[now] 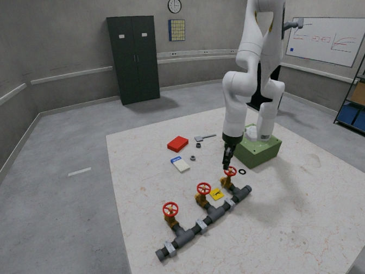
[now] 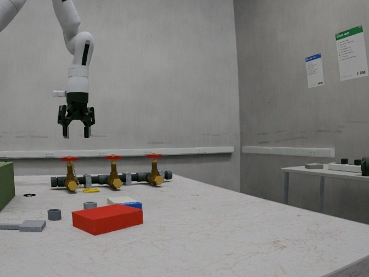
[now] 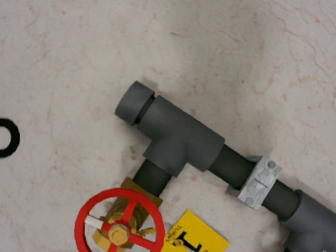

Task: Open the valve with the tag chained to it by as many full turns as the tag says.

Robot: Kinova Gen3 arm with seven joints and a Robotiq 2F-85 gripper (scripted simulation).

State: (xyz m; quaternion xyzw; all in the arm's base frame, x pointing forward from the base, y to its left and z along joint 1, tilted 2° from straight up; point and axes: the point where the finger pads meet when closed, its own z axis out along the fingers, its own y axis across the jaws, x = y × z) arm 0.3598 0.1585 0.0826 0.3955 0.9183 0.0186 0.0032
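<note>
Right now my hand is 180 mm above the yellow tag, 50 mm short of it and 10 mm to the right of it. Also, from my hand: red block 410 mm to the right, 170 mm below, 70 mm ahead; then white-and-blue box 240 mm to the right, 170 mm below, 130 mm ahead; then grey flat tool 420 mm to the right, 180 mm below, 120 mm behind.
</note>
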